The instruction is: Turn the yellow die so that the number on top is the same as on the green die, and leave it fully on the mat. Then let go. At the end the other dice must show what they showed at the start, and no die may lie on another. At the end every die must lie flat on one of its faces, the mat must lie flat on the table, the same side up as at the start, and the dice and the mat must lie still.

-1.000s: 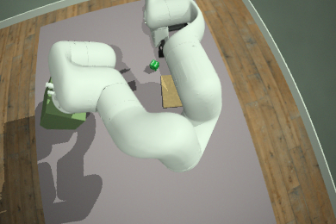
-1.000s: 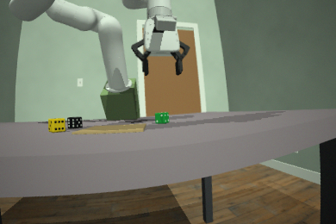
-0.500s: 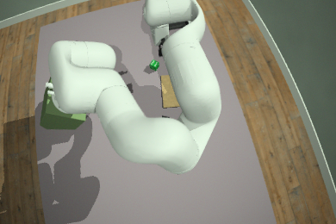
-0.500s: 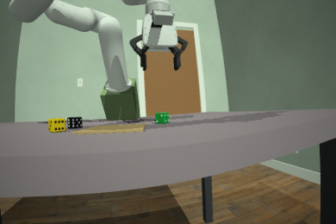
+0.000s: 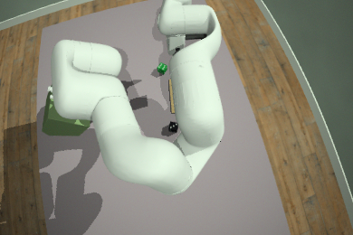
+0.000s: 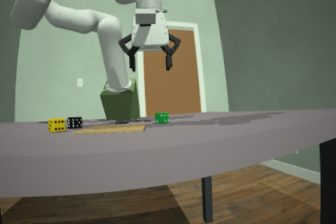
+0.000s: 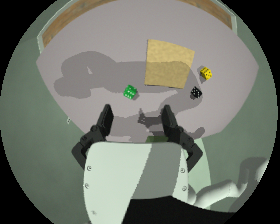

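Right now my hand is 22 cm to the left of the yellow die, 14 cm above it and 7 cm short of it. Round my hand: green die (14 cm below, 5 cm behind, 2 cm to the left); then black die (22 cm to the right, 14 cm below, 1 cm behind); then mat (15 cm below, 9 cm to the right, 5 cm ahead).
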